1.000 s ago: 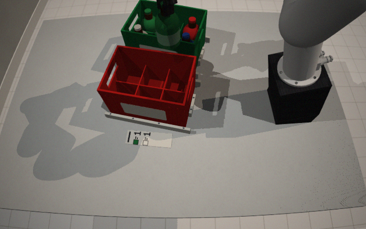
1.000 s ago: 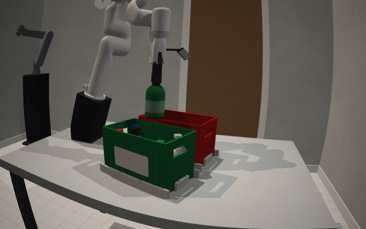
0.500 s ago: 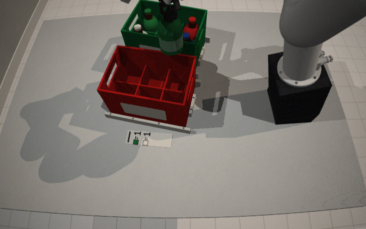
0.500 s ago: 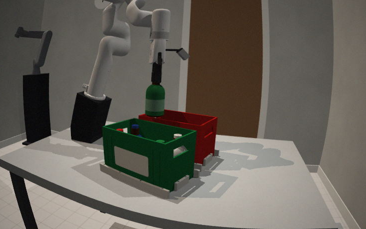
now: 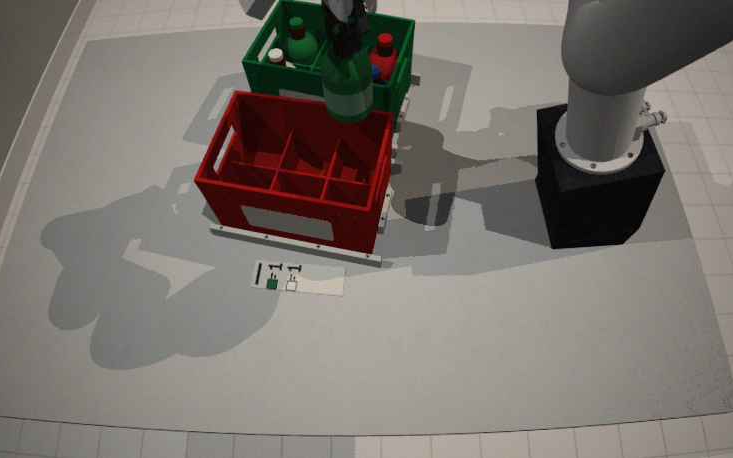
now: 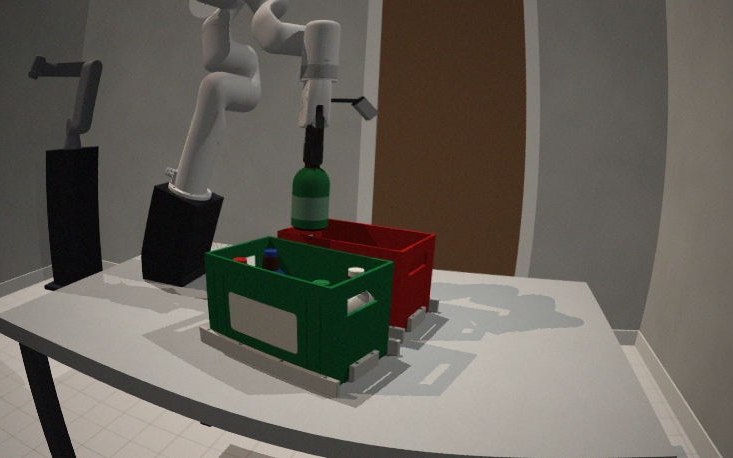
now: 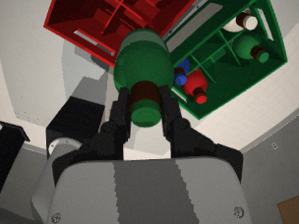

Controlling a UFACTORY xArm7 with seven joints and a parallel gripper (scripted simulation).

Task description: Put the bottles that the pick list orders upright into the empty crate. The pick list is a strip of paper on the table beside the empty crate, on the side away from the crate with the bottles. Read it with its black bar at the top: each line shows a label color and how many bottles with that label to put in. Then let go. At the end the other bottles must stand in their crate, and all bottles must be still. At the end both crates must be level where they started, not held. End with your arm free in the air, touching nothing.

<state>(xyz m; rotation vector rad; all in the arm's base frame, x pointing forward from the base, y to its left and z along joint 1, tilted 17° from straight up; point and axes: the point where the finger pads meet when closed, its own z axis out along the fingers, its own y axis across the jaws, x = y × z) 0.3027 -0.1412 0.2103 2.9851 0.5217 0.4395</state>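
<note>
Now: hand 90 mm short of the red crate, 50 mm to the right of it and 250 mm above it. Also, from my hand: green crate: 10 mm ahead, 180 mm to the right, 250 mm below; blue bottle: 50 mm behind, 100 mm to the right, 250 mm below; red bottle: 90 mm behind, 180 mm to the right, 250 mm below.
</note>
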